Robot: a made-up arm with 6 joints.
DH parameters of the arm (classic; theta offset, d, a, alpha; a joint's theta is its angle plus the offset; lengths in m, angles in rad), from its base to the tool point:
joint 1: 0 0.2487 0 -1.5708
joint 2: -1.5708 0 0.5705 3.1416
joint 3: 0 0 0 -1.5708
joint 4: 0 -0.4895 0 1.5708
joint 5: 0 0.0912 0 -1.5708
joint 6: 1.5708 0 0 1.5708
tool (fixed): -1.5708 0 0 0
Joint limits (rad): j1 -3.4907..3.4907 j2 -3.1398..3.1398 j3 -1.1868..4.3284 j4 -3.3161..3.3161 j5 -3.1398..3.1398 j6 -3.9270..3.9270
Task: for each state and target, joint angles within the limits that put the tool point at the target. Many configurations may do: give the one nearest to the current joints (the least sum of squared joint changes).
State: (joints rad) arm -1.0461 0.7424 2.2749 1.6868 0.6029 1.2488
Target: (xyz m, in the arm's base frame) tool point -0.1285 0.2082 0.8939
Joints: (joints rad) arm -0.9873 0.4285 3.1300 1.6527 0.6029 1.2488
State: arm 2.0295 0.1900 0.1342 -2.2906 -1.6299 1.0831
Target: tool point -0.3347 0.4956 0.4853
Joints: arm 2.0676 0.3587 -0.1443 -2.2605 -1.6299 1.0831
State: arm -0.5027 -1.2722 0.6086 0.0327 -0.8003 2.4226
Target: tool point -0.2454 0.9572 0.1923
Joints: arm -1.4120 -1.9759 0.8006 0.0739 -0.8003 2.4226
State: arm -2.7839 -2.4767 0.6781 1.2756 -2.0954 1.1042
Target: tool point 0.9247 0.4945 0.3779
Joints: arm -2.6730 -1.5857 1.0972 1.3095 -2.0954 1.1042
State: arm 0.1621 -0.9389 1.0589 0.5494 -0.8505 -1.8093
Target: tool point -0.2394 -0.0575 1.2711
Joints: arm -0.0661 -0.3765 1.1350 0.6394 -0.8505 -1.8093
